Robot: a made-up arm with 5 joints.
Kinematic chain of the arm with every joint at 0, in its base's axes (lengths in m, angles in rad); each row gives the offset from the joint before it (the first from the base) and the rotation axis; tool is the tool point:
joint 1: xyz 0 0 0.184 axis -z
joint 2: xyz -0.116 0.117 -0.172 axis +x
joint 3: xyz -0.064 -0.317 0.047 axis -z
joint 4: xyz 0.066 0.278 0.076 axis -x
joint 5: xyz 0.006 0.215 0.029 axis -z
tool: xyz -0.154 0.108 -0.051
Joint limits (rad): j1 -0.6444..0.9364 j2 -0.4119..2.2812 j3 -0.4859..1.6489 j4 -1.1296..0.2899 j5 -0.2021..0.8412
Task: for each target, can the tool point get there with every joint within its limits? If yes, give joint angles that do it. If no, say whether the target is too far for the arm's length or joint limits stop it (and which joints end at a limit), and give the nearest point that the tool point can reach.
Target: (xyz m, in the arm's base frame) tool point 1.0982 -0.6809 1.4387
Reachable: no: too far | nearest point 0.3529 -0.2188 0.5266 | short by 1.265 m
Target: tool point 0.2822 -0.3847 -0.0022
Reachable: yes | joints 0.4143 1.0678 1.3927 -0.5626 0.4113
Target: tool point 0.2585 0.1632 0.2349
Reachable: yes | joints 0.4306 0.7765 0.5172 0.1005 0.6700
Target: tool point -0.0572 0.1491 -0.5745
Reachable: no: joint limits stop it (at a limit: joint 1, joint 2, joint 3, joint 4, joint 5) | nearest point 0.2161 0.1855 -0.6048 | short by 0.277 m
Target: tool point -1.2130 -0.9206 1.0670
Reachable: no: too far | nearest point -0.4263 -0.2308 0.3975 | short by 1.242 m
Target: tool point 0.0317 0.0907 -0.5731
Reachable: no: joint limits stop it (at a limit: joint 1, joint 2, joint 3, joint 4) | nearest point 0.2168 0.1846 -0.6031 | short by 0.210 m
